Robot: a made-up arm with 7 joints.
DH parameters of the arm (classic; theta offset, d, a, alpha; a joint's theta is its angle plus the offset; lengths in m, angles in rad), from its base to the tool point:
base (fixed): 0 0.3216 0.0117 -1.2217
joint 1: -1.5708 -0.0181 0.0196 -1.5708
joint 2: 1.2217 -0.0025 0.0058 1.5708
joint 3: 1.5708 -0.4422 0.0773 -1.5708
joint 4: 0 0.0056 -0.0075 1.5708
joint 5: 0 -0.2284 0.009 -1.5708
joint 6: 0 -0.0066 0.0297 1.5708
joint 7: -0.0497 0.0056 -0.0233 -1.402
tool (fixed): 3.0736 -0.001 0 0
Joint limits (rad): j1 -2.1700..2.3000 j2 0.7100..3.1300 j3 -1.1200..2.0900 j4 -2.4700..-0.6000 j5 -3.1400..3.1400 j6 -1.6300..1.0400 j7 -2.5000..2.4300
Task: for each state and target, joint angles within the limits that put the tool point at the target. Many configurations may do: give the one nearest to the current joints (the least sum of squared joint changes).
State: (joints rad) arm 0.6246 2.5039 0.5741 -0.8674 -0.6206 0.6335 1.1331
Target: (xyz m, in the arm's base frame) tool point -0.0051 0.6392 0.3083
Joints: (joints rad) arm 1.1874 1.5923 0.5381 -0.7019 -0.6422 0.5061 1.0473
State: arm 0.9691 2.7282 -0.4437 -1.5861 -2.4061 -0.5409 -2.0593
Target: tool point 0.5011 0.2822 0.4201
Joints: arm 1.0289 3.0307 -0.2601 -1.4523 -2.4487 -0.5134 -2.0667
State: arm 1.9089 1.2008 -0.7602 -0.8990 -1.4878 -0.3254 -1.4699
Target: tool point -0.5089 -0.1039 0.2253
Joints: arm 1.6575 0.7100 -1.1200 -1.4375 -1.4741 0.1156 -1.6316
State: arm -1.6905 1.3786 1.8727 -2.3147 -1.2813 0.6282 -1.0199
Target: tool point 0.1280 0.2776 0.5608
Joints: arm -1.8530 0.8099 1.2783 -2.1186 -1.3431 0.6025 -1.0259
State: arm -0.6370 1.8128 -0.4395 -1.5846 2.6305 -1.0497 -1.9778
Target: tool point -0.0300 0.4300 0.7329
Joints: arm -1.1353 2.3368 -0.5330 -1.0974 2.6429 -0.9980 -2.0003
